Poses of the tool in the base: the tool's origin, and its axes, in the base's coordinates. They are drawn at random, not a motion.
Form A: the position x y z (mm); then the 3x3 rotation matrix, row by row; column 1 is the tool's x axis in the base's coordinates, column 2 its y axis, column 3 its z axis. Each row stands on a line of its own.
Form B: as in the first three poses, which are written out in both.
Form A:
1:
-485 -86 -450
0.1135 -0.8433 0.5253
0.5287 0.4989 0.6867
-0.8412 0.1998 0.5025
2:
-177 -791 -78
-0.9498 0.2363 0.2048
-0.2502 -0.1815 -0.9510
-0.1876 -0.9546 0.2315
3:
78 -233 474
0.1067 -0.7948 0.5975
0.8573 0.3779 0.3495
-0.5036 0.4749 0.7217
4:
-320 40 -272
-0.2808 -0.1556 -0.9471
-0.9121 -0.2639 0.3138
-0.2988 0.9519 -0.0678
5:
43 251 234
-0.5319 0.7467 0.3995
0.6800 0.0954 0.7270
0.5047 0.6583 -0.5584
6:
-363 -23 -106
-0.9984 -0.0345 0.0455
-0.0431 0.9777 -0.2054
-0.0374 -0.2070 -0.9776
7:
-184 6 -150
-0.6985 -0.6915 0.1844
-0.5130 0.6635 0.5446
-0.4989 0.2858 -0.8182
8:
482 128 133
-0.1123 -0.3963 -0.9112
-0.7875 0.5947 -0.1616
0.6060 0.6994 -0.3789
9:
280 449 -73
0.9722 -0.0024 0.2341
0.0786 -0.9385 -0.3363
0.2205 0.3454 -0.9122
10:
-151 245 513
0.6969 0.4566 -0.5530
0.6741 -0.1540 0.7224
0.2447 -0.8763 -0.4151
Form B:
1:
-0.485 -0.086 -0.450
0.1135 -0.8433 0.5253
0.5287 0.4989 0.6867
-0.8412 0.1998 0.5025

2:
-0.177 -0.791 -0.078
-0.9498 0.2363 0.2048
-0.2502 -0.1815 -0.9510
-0.1876 -0.9546 0.2315

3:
0.078 -0.233 0.474
0.1067 -0.7948 0.5975
0.8573 0.3779 0.3495
-0.5036 0.4749 0.7217

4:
-0.320 0.040 -0.272
-0.2808 -0.1556 -0.9471
-0.9121 -0.2639 0.3138
-0.2988 0.9519 -0.0678

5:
0.043 0.251 0.234
-0.5319 0.7467 0.3995
0.6800 0.0954 0.7270
0.5047 0.6583 -0.5584

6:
-0.363 -0.023 -0.106
-0.9984 -0.0345 0.0455
-0.0431 0.9777 -0.2054
-0.0374 -0.2070 -0.9776

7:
-0.184 0.006 -0.150
-0.6985 -0.6915 0.1844
-0.5130 0.6635 0.5446
-0.4989 0.2858 -0.8182

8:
0.482 0.128 0.133
-0.1123 -0.3963 -0.9112
-0.7875 0.5947 -0.1616
0.6060 0.6994 -0.3789

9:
0.280 0.449 -0.073
0.9722 -0.0024 0.2341
0.0786 -0.9385 -0.3363
0.2205 0.3454 -0.9122

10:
-0.151 0.245 0.513
0.6969 0.4566 -0.5530
0.6741 -0.1540 0.7224
0.2447 -0.8763 -0.4151

